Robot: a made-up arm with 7 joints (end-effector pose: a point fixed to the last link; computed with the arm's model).
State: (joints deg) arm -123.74 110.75 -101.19 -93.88 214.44 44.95 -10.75
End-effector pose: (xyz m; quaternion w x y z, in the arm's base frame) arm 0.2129 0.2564 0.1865 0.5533 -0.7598 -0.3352 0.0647
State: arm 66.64 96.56 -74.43 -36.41 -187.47 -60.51 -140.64
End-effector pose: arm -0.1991 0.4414 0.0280 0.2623 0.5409 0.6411 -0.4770
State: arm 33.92 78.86 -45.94 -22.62 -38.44 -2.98 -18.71
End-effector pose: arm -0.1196 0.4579 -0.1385 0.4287 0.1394 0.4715 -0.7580
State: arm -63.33 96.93 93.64 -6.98 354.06 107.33 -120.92
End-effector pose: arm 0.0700 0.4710 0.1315 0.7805 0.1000 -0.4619 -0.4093
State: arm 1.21 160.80 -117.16 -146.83 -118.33 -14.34 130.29
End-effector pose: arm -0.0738 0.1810 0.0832 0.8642 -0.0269 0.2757 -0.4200
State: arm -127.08 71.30 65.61 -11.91 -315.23 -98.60 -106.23
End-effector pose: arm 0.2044 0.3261 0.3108 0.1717 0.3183 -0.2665 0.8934
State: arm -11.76 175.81 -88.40 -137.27 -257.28 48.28 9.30
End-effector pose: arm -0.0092 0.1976 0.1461 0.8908 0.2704 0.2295 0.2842
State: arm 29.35 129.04 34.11 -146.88 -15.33 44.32 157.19
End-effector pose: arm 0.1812 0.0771 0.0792 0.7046 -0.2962 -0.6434 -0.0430
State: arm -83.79 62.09 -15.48 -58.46 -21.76 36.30 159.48
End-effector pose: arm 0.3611 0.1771 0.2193 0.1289 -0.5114 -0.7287 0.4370
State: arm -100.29 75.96 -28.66 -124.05 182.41 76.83 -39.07
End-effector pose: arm 0.1594 0.0270 0.2419 0.3015 -0.4200 -0.1325 -0.8457
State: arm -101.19 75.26 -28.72 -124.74 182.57 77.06 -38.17
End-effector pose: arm 0.1560 0.0228 0.2419 0.2999 -0.4146 -0.1192 -0.8509
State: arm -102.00 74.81 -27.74 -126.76 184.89 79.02 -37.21
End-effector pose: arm 0.1466 0.0193 0.2401 0.2873 -0.4057 -0.0805 -0.8640
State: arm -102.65 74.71 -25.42 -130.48 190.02 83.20 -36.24
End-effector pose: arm 0.1302 0.0175 0.2351 0.2607 -0.3883 -0.0093 -0.8838
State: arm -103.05 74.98 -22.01 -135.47 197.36 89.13 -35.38
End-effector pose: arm 0.1096 0.0182 0.2264 0.2239 -0.3590 0.0859 -0.9020
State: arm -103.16 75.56 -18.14 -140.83 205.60 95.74 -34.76
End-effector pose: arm 0.0893 0.0213 0.2147 0.1844 -0.3212 0.1871 -0.9098
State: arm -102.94 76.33 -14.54 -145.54 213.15 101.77 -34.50
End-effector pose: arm 0.0734 0.0255 0.2026 0.1498 -0.2857 0.2741 -0.9060
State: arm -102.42 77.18 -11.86 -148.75 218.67 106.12 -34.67
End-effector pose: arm 0.0636 0.0296 0.1934 0.1250 -0.2638 0.3318 -0.8971
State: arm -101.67 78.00 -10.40 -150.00 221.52 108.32 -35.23
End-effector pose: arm 0.0599 0.0327 0.1894 0.1109 -0.2601 0.3553 -0.8909
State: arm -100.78 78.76 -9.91 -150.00 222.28 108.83 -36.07
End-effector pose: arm 0.0601 0.0348 0.1889 0.1053 -0.2688 0.3549 -0.8892
